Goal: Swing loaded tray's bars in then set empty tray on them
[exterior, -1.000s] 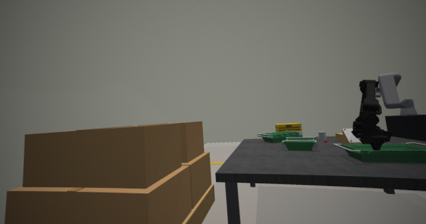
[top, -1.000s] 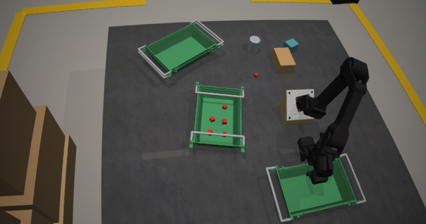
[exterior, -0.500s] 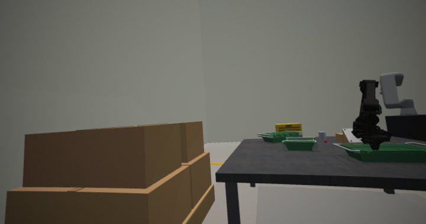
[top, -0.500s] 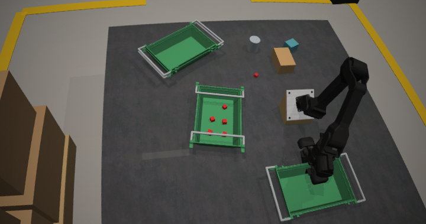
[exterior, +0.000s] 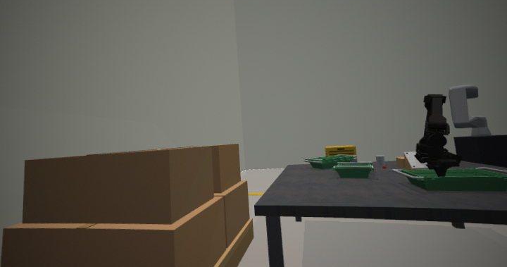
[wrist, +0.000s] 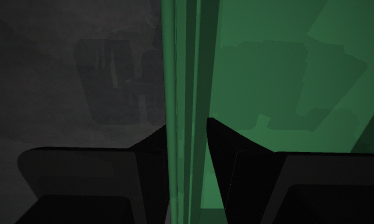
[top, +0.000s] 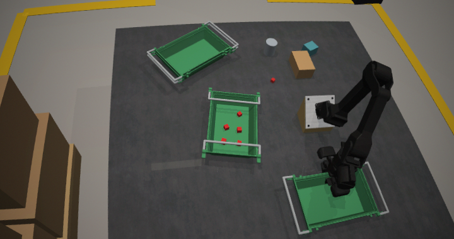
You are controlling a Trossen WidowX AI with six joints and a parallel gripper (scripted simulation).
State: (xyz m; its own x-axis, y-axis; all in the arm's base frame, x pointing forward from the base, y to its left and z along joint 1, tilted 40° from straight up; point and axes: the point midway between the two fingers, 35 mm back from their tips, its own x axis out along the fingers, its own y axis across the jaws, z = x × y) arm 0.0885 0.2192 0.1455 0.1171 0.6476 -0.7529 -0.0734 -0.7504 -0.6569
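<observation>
Right now the green tray is 10 mm ahead of my gripper tip, 80 mm to the left of it and 30 mm above it. The rest, counted from my gripper tip: grey cylinder 20 mm behind, 690 mm to the right, 20 mm above; then tan box 130 mm behind, 560 mm to the right, 20 mm above; then red block 30 mm ahead, 510 mm to the right.
</observation>
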